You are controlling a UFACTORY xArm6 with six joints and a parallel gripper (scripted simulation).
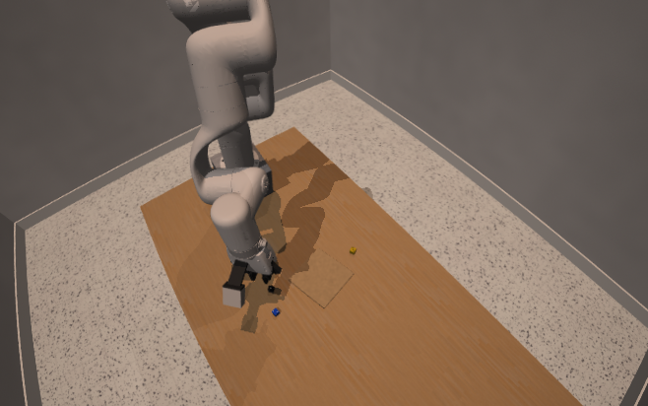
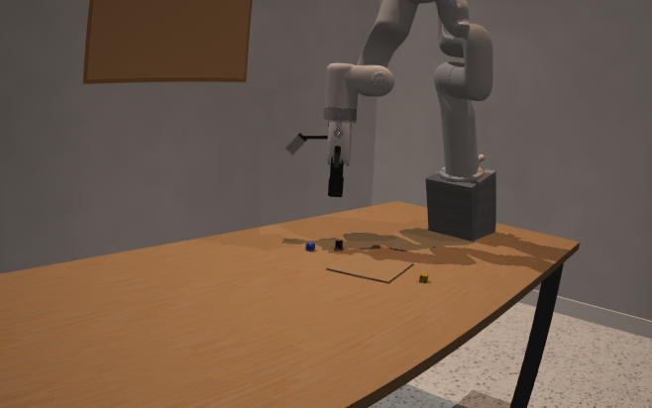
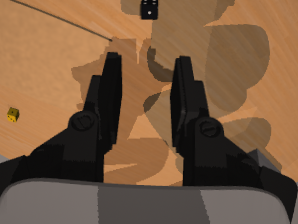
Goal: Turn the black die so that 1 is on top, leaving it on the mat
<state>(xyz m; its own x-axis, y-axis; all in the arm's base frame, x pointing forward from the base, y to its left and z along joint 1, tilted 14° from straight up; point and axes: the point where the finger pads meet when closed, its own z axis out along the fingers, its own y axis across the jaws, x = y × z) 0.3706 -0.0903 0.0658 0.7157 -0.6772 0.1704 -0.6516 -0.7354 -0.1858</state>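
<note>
The black die is 1 cm behind my hand, 1 cm to the left of it and 14 cm below it. Also, from my hand: yellow die (28 cm to the left, 14 cm below); then tan mat (2 cm ahead, 16 cm to the left, 14 cm below); then blue die (6 cm ahead, 1 cm to the right, 14 cm below).
</note>
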